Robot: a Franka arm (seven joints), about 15 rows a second.
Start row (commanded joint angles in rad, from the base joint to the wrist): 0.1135, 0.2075, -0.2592, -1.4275, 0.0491, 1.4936, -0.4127
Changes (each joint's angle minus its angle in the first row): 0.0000, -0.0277, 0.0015, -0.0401, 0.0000, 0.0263, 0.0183; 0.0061, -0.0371, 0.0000, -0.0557, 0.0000, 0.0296, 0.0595; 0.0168, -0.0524, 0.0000, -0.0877, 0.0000, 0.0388, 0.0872; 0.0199, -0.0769, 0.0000, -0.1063, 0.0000, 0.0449, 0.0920; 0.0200, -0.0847, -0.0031, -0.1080, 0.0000, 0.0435, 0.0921; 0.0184, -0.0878, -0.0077, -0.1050, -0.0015, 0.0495, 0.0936; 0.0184, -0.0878, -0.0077, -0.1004, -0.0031, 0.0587, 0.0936; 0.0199, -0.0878, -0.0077, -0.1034, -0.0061, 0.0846, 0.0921
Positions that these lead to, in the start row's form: 0.1135, 0.1798, -0.2577, -1.4676, 0.0491, 1.5199, -0.3944; 0.1196, 0.1704, -0.2592, -1.4832, 0.0491, 1.5232, -0.3532; 0.1303, 0.1551, -0.2592, -1.5152, 0.0491, 1.5324, -0.3255; 0.1334, 0.1306, -0.2592, -1.5338, 0.0491, 1.5385, -0.3207; 0.1335, 0.1228, -0.2623, -1.5355, 0.0491, 1.5371, -0.3206; 0.1319, 0.1197, -0.2669, -1.5325, 0.0476, 1.5431, -0.3191; 0.1319, 0.1197, -0.2669, -1.5279, 0.0460, 1.5523, -0.3191; 0.1334, 0.1197, -0.2669, -1.5309, 0.0430, 1.5782, -0.3206
